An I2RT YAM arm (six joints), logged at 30 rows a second.
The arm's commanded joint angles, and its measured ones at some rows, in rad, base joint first. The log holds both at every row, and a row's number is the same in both.
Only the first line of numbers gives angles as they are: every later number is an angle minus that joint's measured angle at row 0.
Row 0, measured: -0.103, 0.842, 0.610, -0.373, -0.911, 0.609
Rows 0 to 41, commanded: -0.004, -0.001, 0.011, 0.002, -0.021, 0.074; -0.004, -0.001, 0.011, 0.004, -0.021, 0.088; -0.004, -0.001, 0.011, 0.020, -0.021, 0.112; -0.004, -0.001, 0.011, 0.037, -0.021, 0.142; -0.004, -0.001, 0.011, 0.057, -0.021, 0.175; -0.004, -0.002, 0.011, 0.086, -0.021, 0.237; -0.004, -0.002, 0.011, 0.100, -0.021, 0.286; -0.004, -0.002, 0.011, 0.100, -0.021, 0.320; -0.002, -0.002, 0.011, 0.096, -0.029, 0.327; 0.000, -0.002, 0.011, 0.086, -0.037, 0.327; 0.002, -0.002, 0.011, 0.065, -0.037, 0.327; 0.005, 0.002, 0.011, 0.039, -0.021, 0.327; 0.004, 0.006, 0.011, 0.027, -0.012, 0.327; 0.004, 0.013, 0.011, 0.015, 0.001, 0.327; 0.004, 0.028, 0.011, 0.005, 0.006, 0.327; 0.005, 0.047, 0.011, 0.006, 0.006, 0.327; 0.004, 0.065, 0.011, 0.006, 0.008, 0.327; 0.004, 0.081, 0.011, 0.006, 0.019, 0.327; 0.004, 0.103, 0.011, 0.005, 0.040, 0.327; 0.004, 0.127, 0.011, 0.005, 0.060, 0.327; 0.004, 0.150, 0.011, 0.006, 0.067, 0.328; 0.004, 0.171, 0.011, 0.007, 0.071, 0.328; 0.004, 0.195, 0.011, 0.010, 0.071, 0.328; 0.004, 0.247, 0.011, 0.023, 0.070, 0.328; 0.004, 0.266, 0.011, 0.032, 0.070, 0.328; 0.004, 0.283, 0.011, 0.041, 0.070, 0.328; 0.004, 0.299, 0.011, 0.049, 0.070, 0.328; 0.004, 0.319, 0.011, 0.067, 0.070, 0.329; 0.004, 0.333, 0.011, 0.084, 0.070, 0.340; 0.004, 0.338, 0.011, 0.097, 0.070, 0.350; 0.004, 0.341, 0.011, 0.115, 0.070, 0.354; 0.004, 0.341, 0.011, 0.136, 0.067, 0.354; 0.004, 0.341, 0.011, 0.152, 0.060, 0.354; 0.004, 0.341, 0.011, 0.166, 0.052, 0.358; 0.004, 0.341, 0.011, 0.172, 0.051, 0.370; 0.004, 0.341, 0.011, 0.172, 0.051, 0.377; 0.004, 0.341, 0.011, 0.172, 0.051, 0.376; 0.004, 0.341, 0.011, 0.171, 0.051, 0.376; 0.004, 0.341, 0.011, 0.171, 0.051, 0.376; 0.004, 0.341, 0.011, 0.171, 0.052, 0.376; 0.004, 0.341, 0.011, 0.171, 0.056, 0.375; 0.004, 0.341, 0.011, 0.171, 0.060, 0.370
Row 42, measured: 0.001, 0.339, 0.000, 0.168, 0.056, 0.378
